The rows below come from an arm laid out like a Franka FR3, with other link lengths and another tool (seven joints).
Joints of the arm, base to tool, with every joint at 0 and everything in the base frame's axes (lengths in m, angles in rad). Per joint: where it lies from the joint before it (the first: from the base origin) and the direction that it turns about. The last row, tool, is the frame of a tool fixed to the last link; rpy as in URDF.
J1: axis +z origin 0 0 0.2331
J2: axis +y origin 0 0 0
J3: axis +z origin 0 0 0.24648
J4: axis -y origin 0.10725 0 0
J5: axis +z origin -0.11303 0 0.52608
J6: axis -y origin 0 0 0
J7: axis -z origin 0.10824 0 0
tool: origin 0.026 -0.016 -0.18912 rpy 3.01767 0 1.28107
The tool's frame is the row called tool.
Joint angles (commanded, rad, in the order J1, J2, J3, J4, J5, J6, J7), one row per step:
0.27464, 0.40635, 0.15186, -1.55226, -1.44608, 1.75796, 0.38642
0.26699, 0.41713, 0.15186, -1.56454, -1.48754, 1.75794, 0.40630
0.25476, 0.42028, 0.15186, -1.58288, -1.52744, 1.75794, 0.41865
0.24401, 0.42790, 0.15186, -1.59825, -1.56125, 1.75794, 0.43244
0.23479, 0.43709, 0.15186, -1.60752, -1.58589, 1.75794, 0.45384
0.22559, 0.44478, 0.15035, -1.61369, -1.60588, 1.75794, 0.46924
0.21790, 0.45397, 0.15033, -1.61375, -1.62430, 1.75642, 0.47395
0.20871, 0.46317, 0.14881, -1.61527, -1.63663, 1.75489, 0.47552
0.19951, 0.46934, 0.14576, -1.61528, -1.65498, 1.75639, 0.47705
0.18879, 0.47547, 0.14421, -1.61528, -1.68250, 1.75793, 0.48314
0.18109, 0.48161, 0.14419, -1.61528, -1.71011, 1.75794, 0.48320
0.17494, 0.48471, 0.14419, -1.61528, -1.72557, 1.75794, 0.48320
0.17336, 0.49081, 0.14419, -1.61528, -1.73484, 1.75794, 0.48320
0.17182, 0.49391, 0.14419, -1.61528, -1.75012, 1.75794, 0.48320
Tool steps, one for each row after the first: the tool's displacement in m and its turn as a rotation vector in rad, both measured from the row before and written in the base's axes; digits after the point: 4 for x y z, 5 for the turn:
0.0020, -0.0061, -0.0111, -0.03242, -0.01107, 0.00454
0.0015, -0.0100, -0.0089, -0.03483, -0.00556, 0.00267
0.0011, -0.0087, -0.0118, -0.02858, -0.00243, 0.00231
0.0011, -0.0075, -0.0102, -0.01482, -0.00934, -0.00076
0.0015, -0.0087, -0.0076, -0.01303, -0.00689, -0.00297
0.0019, -0.0063, -0.0053, -0.01535, -0.00143, -0.00096
0.0016, -0.0091, -0.0072, -0.01306, 0.00463, -0.00608
0.0027, -0.0093, -0.0029, -0.01610, -0.00112, -0.00187
0.0031, -0.0090, -0.0015, -0.02055, -0.00752, 0.00228
0.0024, -0.0052, -0.0016, -0.02364, -0.00226, 0.00595
0.0016, -0.0045, -0.0006, -0.01316, -0.00147, 0.00156
0.0005, -0.0009, -0.0042, -0.00861, 0.00333, 0.00308
0.0010, -0.0004, -0.0007, -0.01295, -0.00134, 0.00620

